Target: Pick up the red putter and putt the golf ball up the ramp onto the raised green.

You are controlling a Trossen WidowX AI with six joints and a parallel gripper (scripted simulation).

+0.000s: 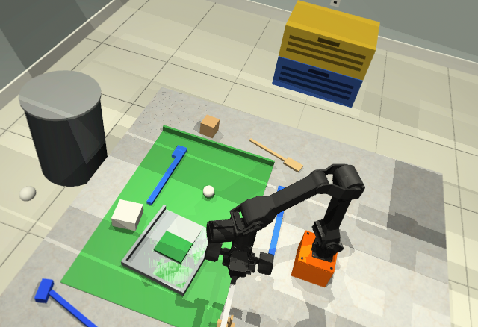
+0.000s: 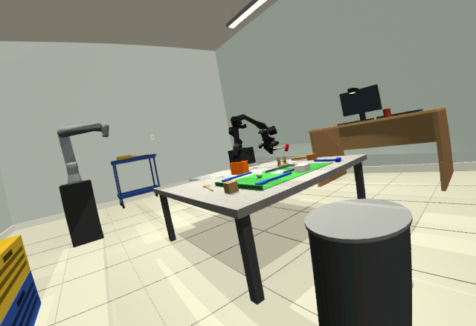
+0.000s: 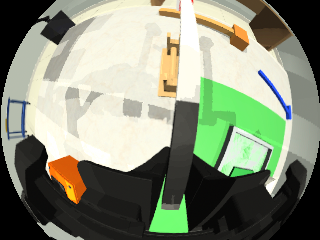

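My gripper tip is now 10 mm past the red putter, 110 mm to the right of it and 30 mm below it. From my gripper tip the other things lie so: white golf ball: 180 mm ahead, 350 mm to the right, 100 mm below; green mat: 230 mm ahead, 240 mm to the right, 120 mm below; white block: 400 mm ahead, 160 mm to the right, 100 mm below.
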